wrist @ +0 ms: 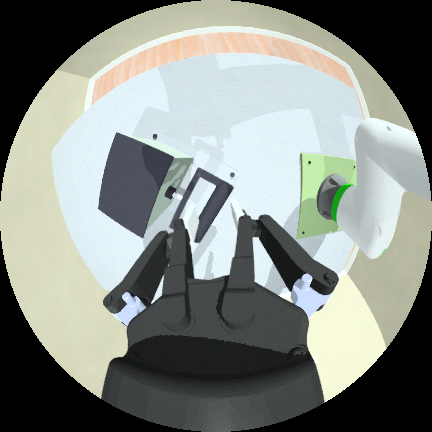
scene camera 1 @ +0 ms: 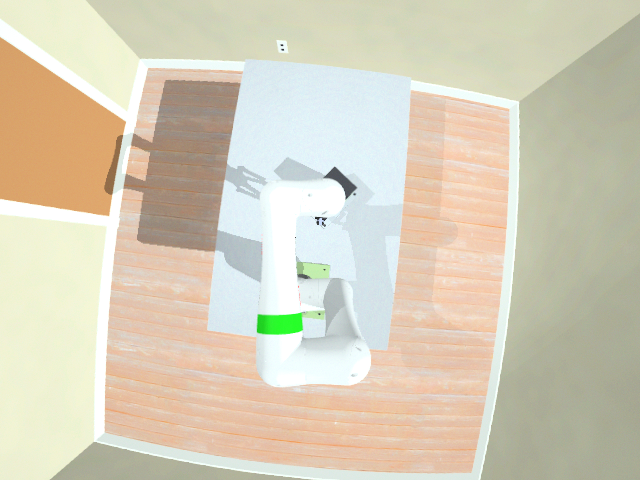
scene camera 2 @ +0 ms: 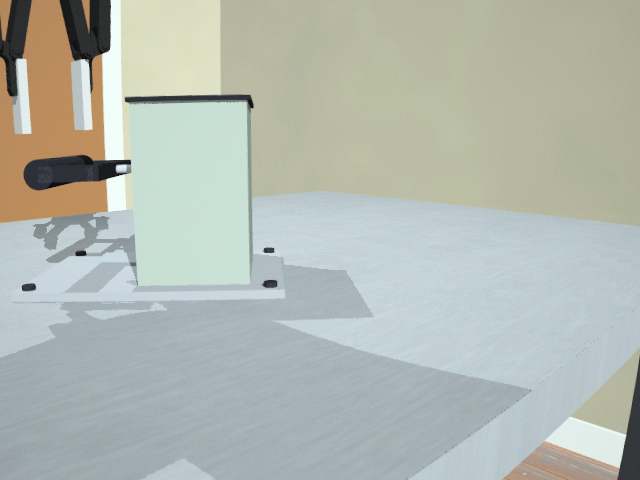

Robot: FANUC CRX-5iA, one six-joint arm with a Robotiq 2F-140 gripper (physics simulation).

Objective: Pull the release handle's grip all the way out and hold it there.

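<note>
The release handle's grip (scene camera 2: 59,169) (wrist: 216,212) is a dark frame with a thick outer bar. It sticks out from the side of a pale green housing (scene camera 2: 191,191) with a dark lid (scene camera 1: 338,177) (wrist: 135,185). A short light rod (scene camera 2: 123,168) shows between grip and housing. My gripper (scene camera 1: 320,221) (scene camera 2: 52,131) (wrist: 213,209) is partly open, its two pale finger pads pointing down. In scene camera 2 the fingertips are above the grip, with a visible gap and nothing between them. In the wrist view they appear either side of the bar. Scene camera 1 mostly hides the grip behind the arm.
The housing stands on a bolted light base plate (scene camera 2: 180,295) on the pale table (scene camera 1: 320,118) (scene camera 2: 413,248) (wrist: 265,85). The white arm (scene camera 1: 279,248) (wrist: 375,220) rises from a green mounting plate (scene camera 1: 315,268) (wrist: 310,180). Walls surround the table.
</note>
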